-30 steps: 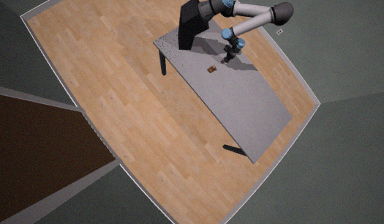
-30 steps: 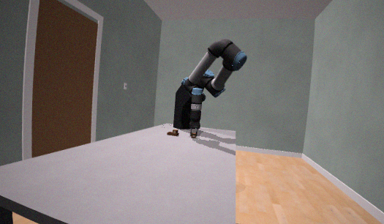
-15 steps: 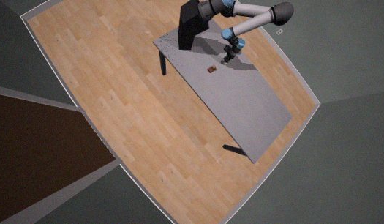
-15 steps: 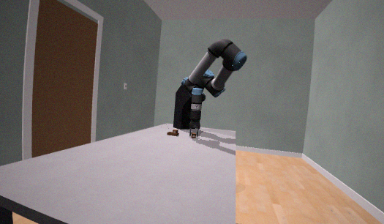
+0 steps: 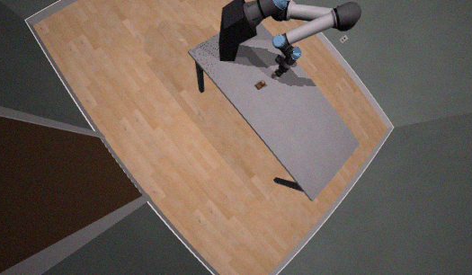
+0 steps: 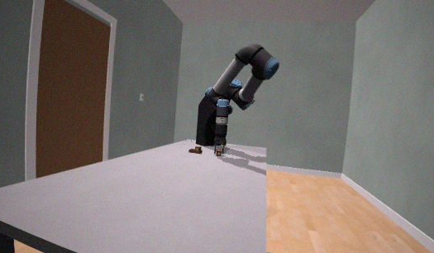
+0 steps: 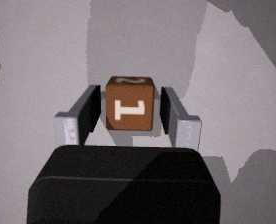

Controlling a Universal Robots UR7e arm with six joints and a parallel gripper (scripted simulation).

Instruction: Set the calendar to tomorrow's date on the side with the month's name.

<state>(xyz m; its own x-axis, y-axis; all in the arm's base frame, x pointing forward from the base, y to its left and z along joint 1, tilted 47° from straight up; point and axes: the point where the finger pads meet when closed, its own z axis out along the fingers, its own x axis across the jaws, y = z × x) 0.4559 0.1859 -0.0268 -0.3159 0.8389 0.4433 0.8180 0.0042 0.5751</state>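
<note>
The brown wooden cube lies 1 cm below my hand. From my hand the other things lie so: calendar tray 16 cm to the right, 2 cm below, 1 cm ahead.
</note>
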